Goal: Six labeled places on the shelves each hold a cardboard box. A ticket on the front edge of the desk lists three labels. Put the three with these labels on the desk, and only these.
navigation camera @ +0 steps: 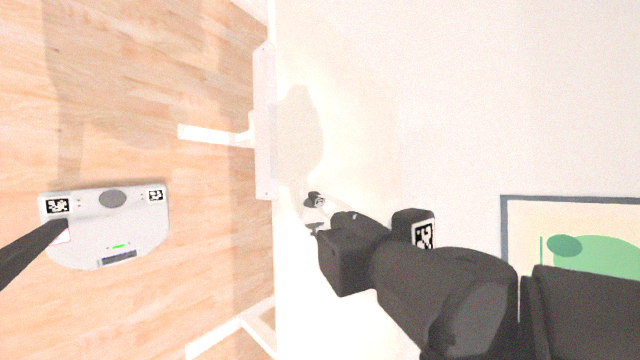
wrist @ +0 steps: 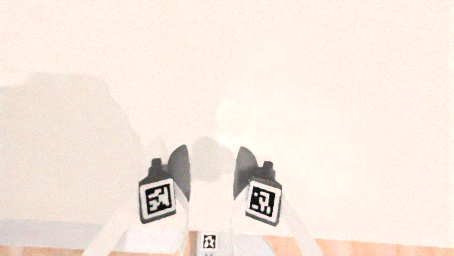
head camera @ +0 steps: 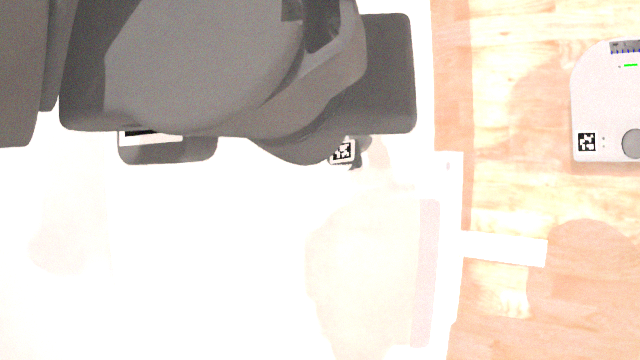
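Seen in the pictures: gripper, between the fingertips: [navigation camera: 311, 211]; robot's base, origin of its link: [navigation camera: 113, 197] [head camera: 633, 142].
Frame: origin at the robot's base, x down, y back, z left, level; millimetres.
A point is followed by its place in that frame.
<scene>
The white, overexposed desk [head camera: 200, 280] @(x -950, y -191, z -587 mm) [navigation camera: 360, 125] @(x -950, y -209, z -581 mm) [wrist: 325, 100] lies under the arm. A pale panel [head camera: 448, 210] @(x -932, y -62, z -202 mm) [navigation camera: 264, 120] @(x -937, y -163, z -207 mm) runs along part of its front edge; no writing on it can be read. My gripper [navigation camera: 314, 214] @(x -989, y 22, z -267 mm) [wrist: 213, 164] @(x -989, y 22, z -267 mm) is open above the desk top, its fingers apart with no object between them. In the head camera view the wrist hides most of the gripper. Shadows of the arm fall on the desk. No cardboard box or labeled shelf place shows in these views.
My base [head camera: 600, 100] @(x -160, y 105, z -87 mm) [navigation camera: 105, 225] @(x -160, y 97, z 28 mm) stands on the wooden floor [head camera: 510, 200] @(x -1, y -173, z -394 mm) [navigation camera: 150, 75] @(x 0, y -608, z -171 mm) in front of the desk. White desk feet [head camera: 505, 248] [navigation camera: 205, 135] reach out over the floor. A framed picture [navigation camera: 590, 250] @(x -1549, y 256, z -995 mm) hangs on the wall behind the desk.
</scene>
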